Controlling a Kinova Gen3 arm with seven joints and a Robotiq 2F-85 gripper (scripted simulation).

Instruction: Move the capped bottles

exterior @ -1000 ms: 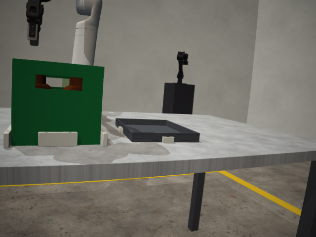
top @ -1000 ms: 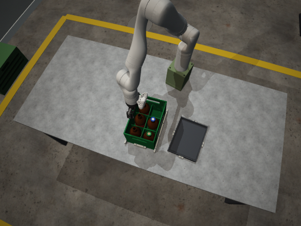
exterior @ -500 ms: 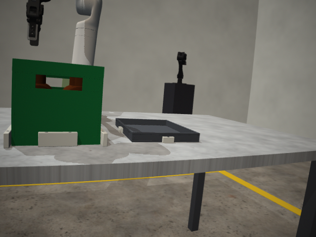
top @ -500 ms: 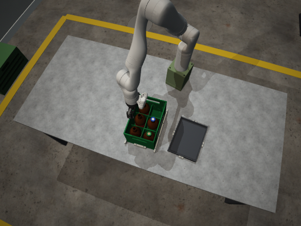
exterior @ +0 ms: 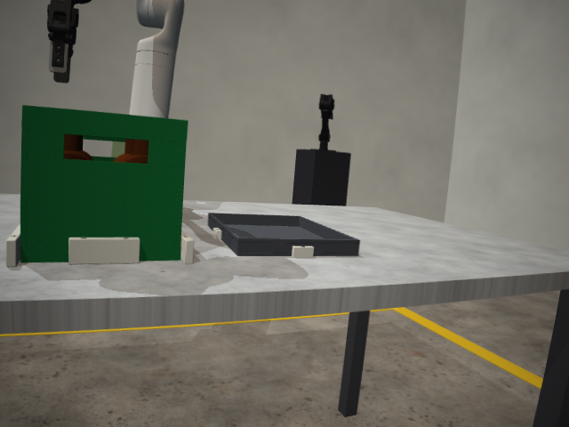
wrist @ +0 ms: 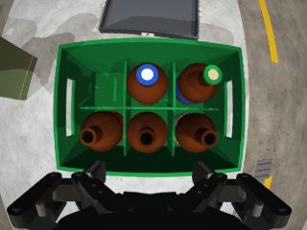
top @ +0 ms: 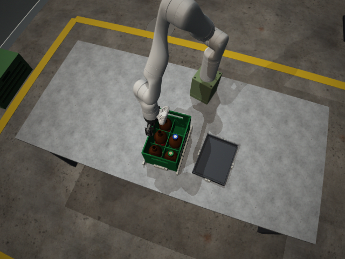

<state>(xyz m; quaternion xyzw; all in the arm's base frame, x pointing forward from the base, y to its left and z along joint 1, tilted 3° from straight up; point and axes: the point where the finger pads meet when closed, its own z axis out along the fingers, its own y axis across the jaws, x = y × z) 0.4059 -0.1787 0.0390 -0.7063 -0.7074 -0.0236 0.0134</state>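
The crate lies 6 cm to the left of my hand and 15 cm below it. The rest, counted from my hand: tray 35 cm to the left, 22 cm below.
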